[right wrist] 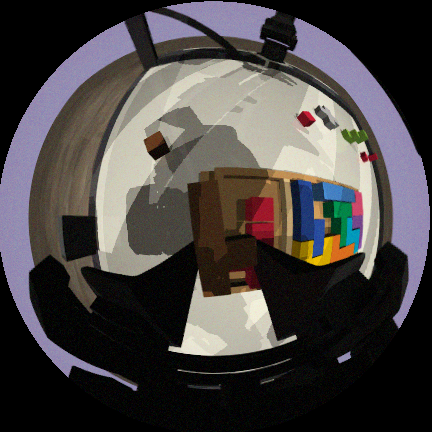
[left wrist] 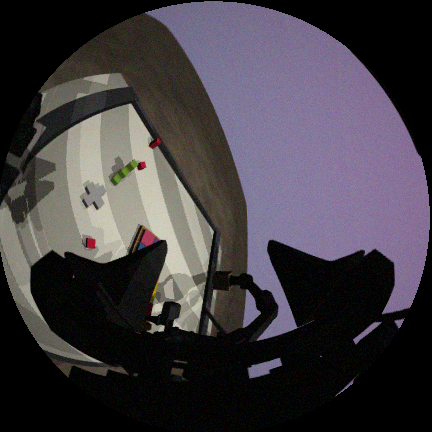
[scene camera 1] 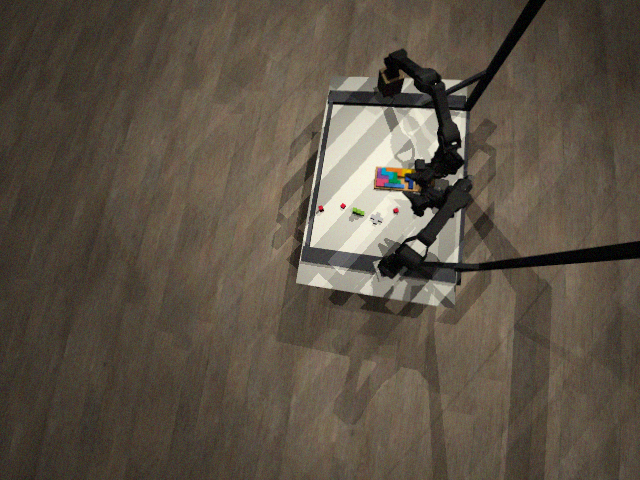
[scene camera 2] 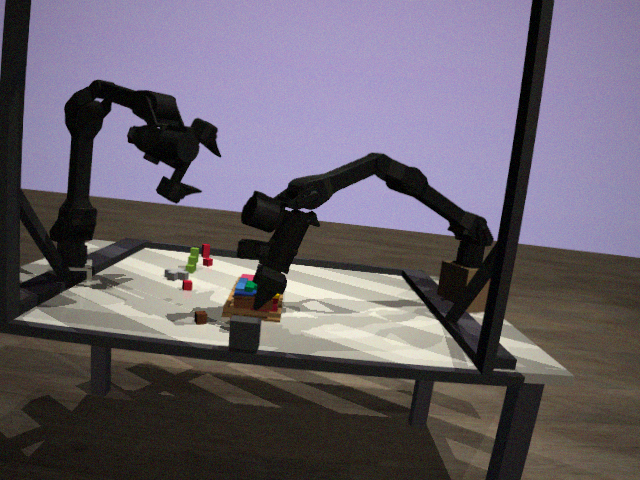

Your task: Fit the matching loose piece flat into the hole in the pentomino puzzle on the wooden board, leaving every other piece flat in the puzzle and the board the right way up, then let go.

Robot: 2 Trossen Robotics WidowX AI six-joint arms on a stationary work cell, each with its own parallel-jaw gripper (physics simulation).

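Frame: origin at the left arm's base, x ahead, y left, z up, level; centimetres.
Seen in the pictures: left gripper, fingertip midpoint: [left wrist: 218, 245] [scene camera 1: 403, 183] [scene camera 2: 210, 173]; right gripper, fingertip midpoint: [right wrist: 224, 244] [scene camera 2: 256, 305]; left arm's base, origin of the base link: [right wrist: 270, 57] [scene camera 1: 386, 269] [scene camera 2: 70, 264]; right arm's base, origin of the base link: [left wrist: 230, 280] [scene camera 1: 391, 73] [scene camera 2: 469, 265].
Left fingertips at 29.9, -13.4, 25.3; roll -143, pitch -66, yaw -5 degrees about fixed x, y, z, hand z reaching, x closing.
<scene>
Offsets run from my left fingertips to a thing's top centre, as dx, dy, dz. "pt": to the spot under its first point.
The wooden puzzle board {+11.0, -9.3, -26.2} [scene camera 1: 375, 187] [scene camera 2: 226, 311] [right wrist: 245, 171] lies on the table with coloured pieces in it. In the right wrist view its near compartment shows bare wood around a red piece {+5.6, -16.8, -25.2} [right wrist: 259, 209]; blue pieces {+9.0, -11.6, -25.2} [right wrist: 302, 210] and others sit beyond a divider. My right gripper [right wrist: 224, 244] is shut on a brown piece {+6.1, -20.8, -23.2} [right wrist: 211, 235] [scene camera 2: 245, 301], with its stub between the fingertips, over the board's near end. The fingers hide part of the compartment, and I cannot tell whether the piece touches the board. My left gripper [scene camera 2: 209, 173] [left wrist: 218, 245] is open and empty, high above the table.
A brown cube {-5.1, -23.0, -25.7} [scene camera 2: 200, 317] [right wrist: 156, 142] lies left of the board in scene camera 2. A grey cross {pt -5.2, +10.1, -25.8} [scene camera 1: 376, 219] [left wrist: 93, 195], a green piece {+1.1, +17.5, -21.8} [scene camera 1: 357, 211] [left wrist: 124, 172] and several red pieces {-3.5, -0.5, -25.7} [scene camera 1: 395, 210] lie farther off. A dark block {-0.7, -37.0, -21.9} [scene camera 2: 244, 333] stands at the table's front edge.
</scene>
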